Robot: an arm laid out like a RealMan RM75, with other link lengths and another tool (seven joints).
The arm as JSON. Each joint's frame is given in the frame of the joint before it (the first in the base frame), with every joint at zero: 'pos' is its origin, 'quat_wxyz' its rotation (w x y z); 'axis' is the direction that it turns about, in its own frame. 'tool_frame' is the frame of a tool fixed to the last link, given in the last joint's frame.
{
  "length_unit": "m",
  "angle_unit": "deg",
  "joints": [
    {
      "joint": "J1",
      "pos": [
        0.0,
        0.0,
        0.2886
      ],
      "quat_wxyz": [
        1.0,
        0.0,
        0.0,
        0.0
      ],
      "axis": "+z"
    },
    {
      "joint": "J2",
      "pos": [
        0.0,
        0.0,
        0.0
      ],
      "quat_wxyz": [
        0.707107,
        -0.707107,
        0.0,
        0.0
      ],
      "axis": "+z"
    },
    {
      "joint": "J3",
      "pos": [
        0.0,
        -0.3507,
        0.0
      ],
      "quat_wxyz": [
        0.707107,
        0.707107,
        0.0,
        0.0
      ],
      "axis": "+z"
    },
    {
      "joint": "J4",
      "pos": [
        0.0,
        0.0,
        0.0
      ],
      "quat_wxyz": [
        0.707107,
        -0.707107,
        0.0,
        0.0
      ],
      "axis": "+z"
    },
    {
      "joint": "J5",
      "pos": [
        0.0,
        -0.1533,
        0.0
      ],
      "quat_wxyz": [
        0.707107,
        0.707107,
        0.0,
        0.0
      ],
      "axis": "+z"
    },
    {
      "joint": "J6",
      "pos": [
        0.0,
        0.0,
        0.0
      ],
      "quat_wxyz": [
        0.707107,
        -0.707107,
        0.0,
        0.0
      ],
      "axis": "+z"
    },
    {
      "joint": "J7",
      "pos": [
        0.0,
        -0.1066,
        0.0
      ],
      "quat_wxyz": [
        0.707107,
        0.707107,
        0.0,
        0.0
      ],
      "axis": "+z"
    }
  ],
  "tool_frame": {
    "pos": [
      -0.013,
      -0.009,
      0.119
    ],
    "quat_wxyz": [
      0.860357,
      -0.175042,
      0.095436,
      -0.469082
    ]
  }
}
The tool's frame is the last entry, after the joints.
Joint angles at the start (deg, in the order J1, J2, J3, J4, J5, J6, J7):
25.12 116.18 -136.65 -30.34 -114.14 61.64 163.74
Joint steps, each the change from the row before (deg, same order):
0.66 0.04 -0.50 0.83 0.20 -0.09 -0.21
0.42 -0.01 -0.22 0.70 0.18 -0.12 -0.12
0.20 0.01 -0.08 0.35 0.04 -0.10 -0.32
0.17 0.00 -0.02 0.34 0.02 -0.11 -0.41
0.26 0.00 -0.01 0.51 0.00 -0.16 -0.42
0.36 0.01 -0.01 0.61 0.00 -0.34 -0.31
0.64 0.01 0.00 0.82 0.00 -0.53 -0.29
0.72 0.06 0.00 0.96 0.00 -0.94 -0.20
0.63 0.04 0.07 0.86 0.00 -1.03 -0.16
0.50 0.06 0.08 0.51 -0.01 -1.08 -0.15
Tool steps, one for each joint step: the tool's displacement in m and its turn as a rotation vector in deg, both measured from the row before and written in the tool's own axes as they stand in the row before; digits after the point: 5 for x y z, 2 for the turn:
-0.00177 0.00023 0.00344 -0.40 0.01 -0.91
0.00042 -0.00014 0.00208 -0.27 0.26 -0.60
0.00007 0.00012 0.00107 -0.17 0.23 -0.54
0.00039 0.00002 0.00090 -0.15 0.31 -0.60
0.00057 -0.00005 0.00137 -0.21 0.38 -0.74
0.00051 0.00024 0.00215 -0.37 0.37 -0.70
-0.00016 -0.00031 0.00376 -0.50 0.35 -0.86
0.00004 0.00108 0.00479 -0.91 0.44 -0.80
0.00066 0.00129 0.00443 -0.95 0.50 -0.64
-0.00017 0.00174 0.00401 -0.95 0.32 -0.39

